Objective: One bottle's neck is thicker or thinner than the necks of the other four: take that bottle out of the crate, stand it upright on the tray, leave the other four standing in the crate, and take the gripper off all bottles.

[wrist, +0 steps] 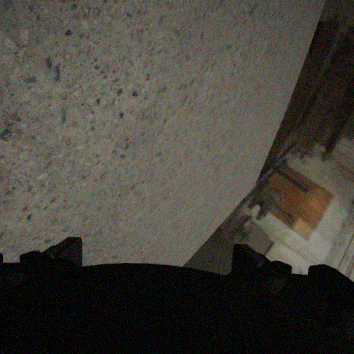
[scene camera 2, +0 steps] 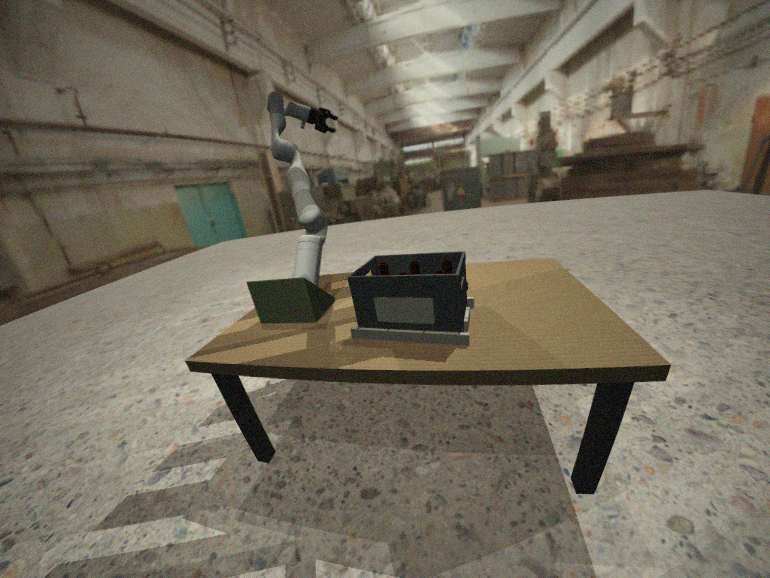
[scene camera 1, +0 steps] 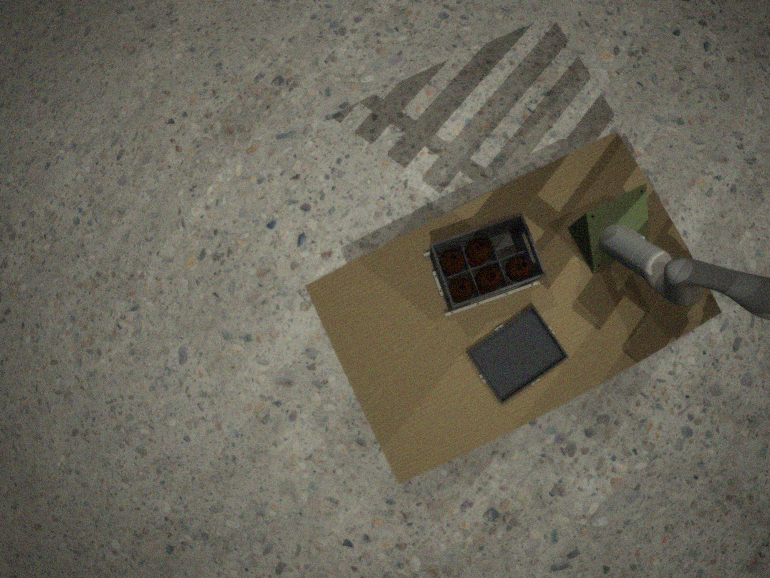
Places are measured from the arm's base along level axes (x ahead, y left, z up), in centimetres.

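Where they show: gripper, between the fingertips: (wrist: 156, 258) (scene camera 2: 336, 124); arm's base, origin of its link: (scene camera 2: 304, 290) (scene camera 1: 611, 238).
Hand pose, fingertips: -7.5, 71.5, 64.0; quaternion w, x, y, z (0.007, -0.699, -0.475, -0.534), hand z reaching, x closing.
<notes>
Each offset is from my fingertips to the centre of the thing, as dx, dy, dz. "spot": to the spot under its first point. Level surfaces: height alone.
A dark crate {+47.8, -79.2, -62.6} (scene camera 1: 496, 291) (scene camera 2: 454, 304) with six compartments stands on the table. Several brown bottles stand in it: one {+56.1, -83.9, -62.8} (scene camera 1: 450, 261), one {+47.4, -83.9, -62.8} (scene camera 1: 479, 250), one {+57.2, -75.1, -62.8} (scene camera 1: 460, 288), one {+48.2, -74.9, -62.8} (scene camera 1: 488, 278) and one {+38.9, -74.2, -62.8} (scene camera 1: 518, 267); the compartment at its upper right in scene camera 1 is empty. Their necks are too small and dark to compare. The dark flat tray {spot: +47.9, -50.9, -70.9} (scene camera 1: 516, 353) lies empty below the crate in scene camera 1; the crate hides it in scene camera 2. My gripper (scene camera 2: 335, 124) (wrist: 156, 258) is open and empty, high above the table and far from the bottles.
A green wedge-shaped block (scene camera 1: 621, 217) (scene camera 2: 282, 301) stands beside the crate, near the arm's base. Low grey strips {spot: +48.4, -89.7, -69.7} (scene camera 2: 410, 336) run along the crate's foot. The wooden table {dz -71.4} (scene camera 1: 385, 329) (scene camera 2: 528, 329) carries all of these. The wrist view shows floor and background.
</notes>
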